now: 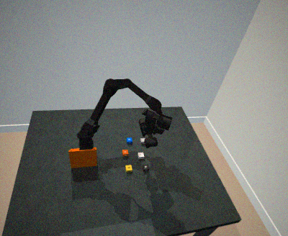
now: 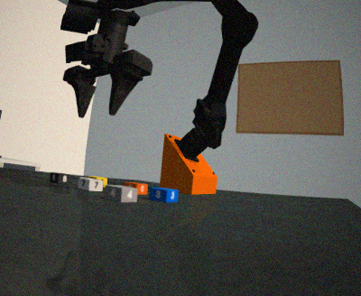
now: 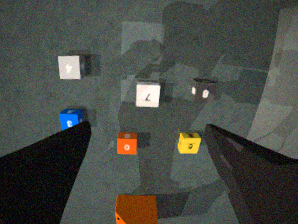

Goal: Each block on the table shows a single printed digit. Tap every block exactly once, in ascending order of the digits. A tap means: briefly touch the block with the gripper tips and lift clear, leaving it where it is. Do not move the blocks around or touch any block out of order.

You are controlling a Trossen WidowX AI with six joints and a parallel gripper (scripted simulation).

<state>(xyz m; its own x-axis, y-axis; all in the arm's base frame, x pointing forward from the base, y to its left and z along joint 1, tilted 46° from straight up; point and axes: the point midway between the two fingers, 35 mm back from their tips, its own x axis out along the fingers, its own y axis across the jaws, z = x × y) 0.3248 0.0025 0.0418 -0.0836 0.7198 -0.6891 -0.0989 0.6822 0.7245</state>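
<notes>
Right now my gripper tip is 10 cm past the orange block, 2 cm to the right of it and 12 cm above it. The rest, counted from my gripper tip: grey block: 2 cm ahead, 11 cm to the left, 12 cm below; then white block: 1 cm behind, 1 cm to the right, 12 cm below; then black block: 1 cm ahead, 9 cm to the right, 12 cm below.
</notes>
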